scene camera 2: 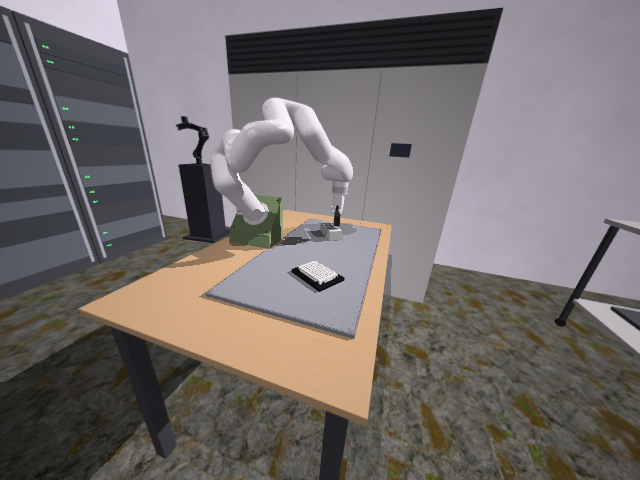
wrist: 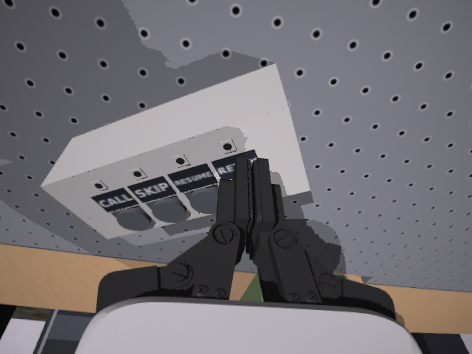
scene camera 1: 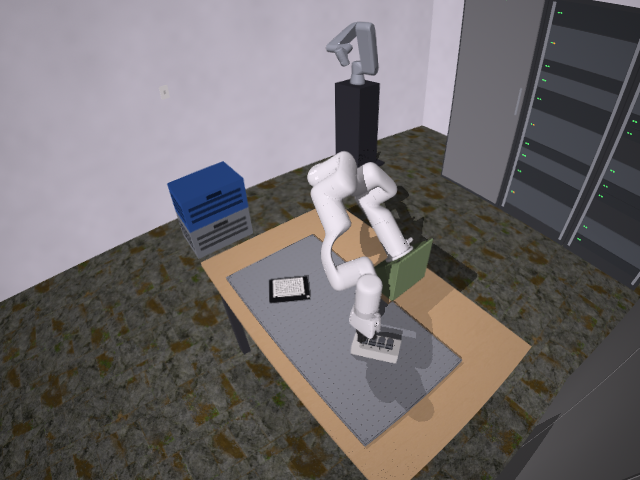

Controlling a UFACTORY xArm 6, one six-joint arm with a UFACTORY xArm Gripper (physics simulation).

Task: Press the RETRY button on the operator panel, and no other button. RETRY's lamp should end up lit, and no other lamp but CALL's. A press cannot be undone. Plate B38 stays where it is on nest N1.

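Frame: origin at the arm's base, x ahead, y down, z left, level; metres.
Seen in the pictures: gripper, fingertip midpoint: (scene camera 2: pixel 336 225) (wrist: pixel 247 176) (scene camera 1: pixel 361 339); arm's base, link origin: (scene camera 2: pixel 256 213) (scene camera 1: pixel 399 254).
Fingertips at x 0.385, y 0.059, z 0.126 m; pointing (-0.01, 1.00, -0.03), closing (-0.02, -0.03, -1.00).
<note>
Offsets run from my fingertips to a thing's top centre. "*": to the spot under its first point. Level surfaces: height alone.
The white operator panel {dx -0.034, dy +0.015, dz +0.042 m} (scene camera 1: pixel 374 353) (scene camera 2: pixel 333 235) (wrist: pixel 175 115) stands on the grey board. In the wrist view, the CALL button {dx -0.070, dy +0.015, dz +0.074 m} (wrist: pixel 134 219), SKIP button {dx -0.056, dy +0.015, dz +0.047 m} (wrist: pixel 170 211) and RESUME button {dx -0.043, dy +0.015, dz +0.021 m} (wrist: pixel 202 200) show. The RETRY label {* dx -0.013, dy +0.018, dz +0.010 m} (wrist: pixel 226 170) is partly covered and its button is hidden behind the fingers. RETRY's lamp {dx +0.005, dy +0.017, dz +0.011 m} (wrist: pixel 228 146) and CALL's lamp {dx -0.035, dy +0.017, dz +0.092 m} (wrist: pixel 98 186) look dark, as do the two between. My gripper (scene camera 2: pixel 337 224) (wrist: pixel 247 176) is shut and empty, over the panel's RETRY end; contact cannot be told. Plate B38 {dx -0.020, dy +0.045, dz -0.407 m} (scene camera 1: pixel 289 287) (scene camera 2: pixel 317 272) sits on nest N1 {* dx +0.056, dy +0.052, dz -0.413 m} (scene camera 1: pixel 272 296) (scene camera 2: pixel 336 280).
The grey perforated board {dy +0.071 m} (scene camera 1: pixel 310 335) (scene camera 2: pixel 248 281) lies on the wooden table {dy +0.084 m} (scene camera 1: pixel 480 346) (scene camera 2: pixel 155 304). A green angled block (scene camera 1: pixel 410 272) (scene camera 2: pixel 275 219) stands beside the board near the arm's base. The nest is well away from the panel on the same board.
</note>
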